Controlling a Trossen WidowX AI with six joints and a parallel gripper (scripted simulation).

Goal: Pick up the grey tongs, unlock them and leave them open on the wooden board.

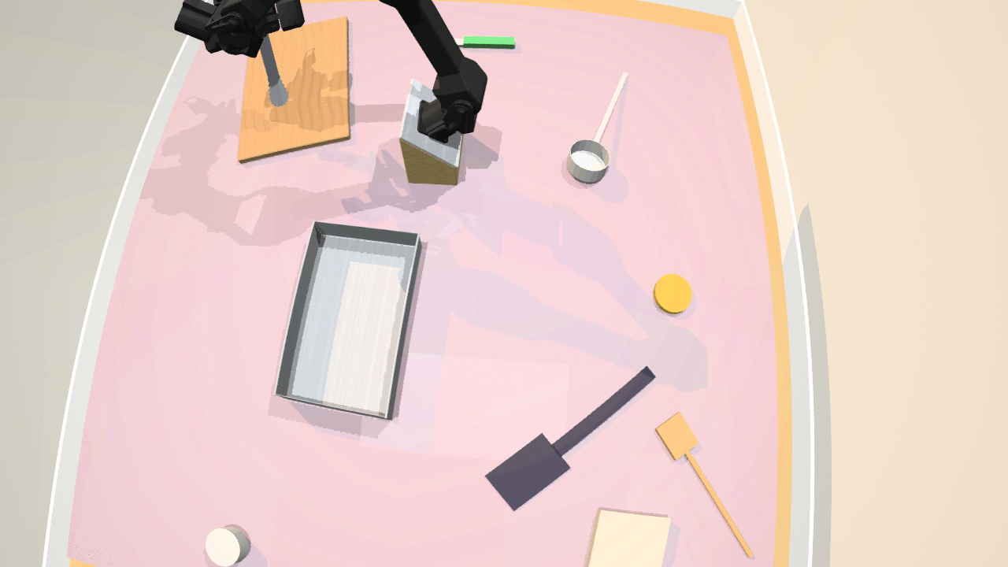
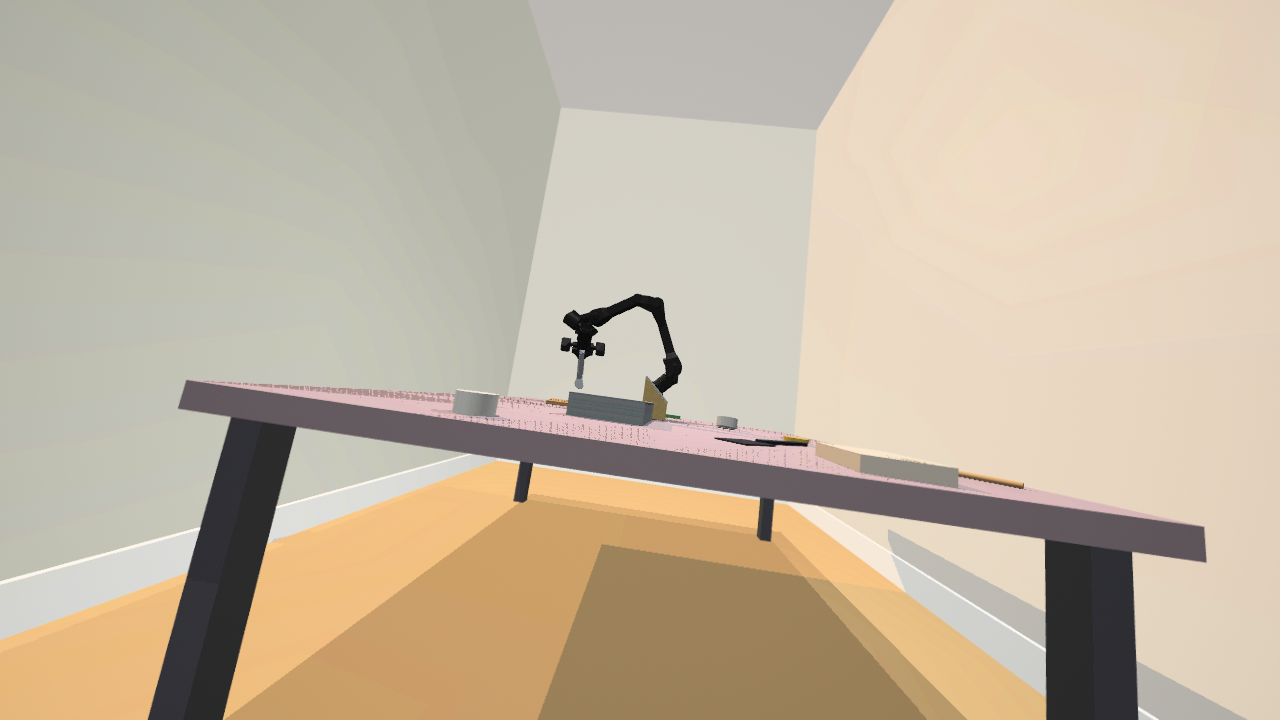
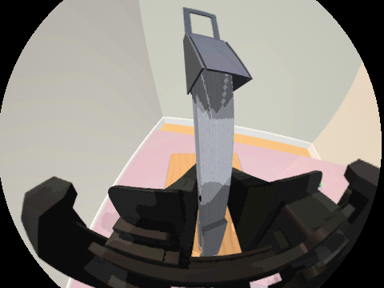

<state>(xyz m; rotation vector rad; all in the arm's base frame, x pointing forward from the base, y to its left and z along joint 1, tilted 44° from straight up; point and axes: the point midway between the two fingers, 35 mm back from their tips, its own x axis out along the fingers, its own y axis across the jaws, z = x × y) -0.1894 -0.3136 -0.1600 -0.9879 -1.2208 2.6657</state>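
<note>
Right now the wooden board is 20 cm below my gripper tip, 2 cm to the left of it and 1 cm ahead of it. The rest, counted from my gripper tip: yellow disc 76 cm to the left, 48 cm ahead, 20 cm below; then green-handled tool 39 cm to the left, 20 cm below, 9 cm behind; then roasting tin 53 cm ahead, 21 cm to the left, 18 cm below.
</note>
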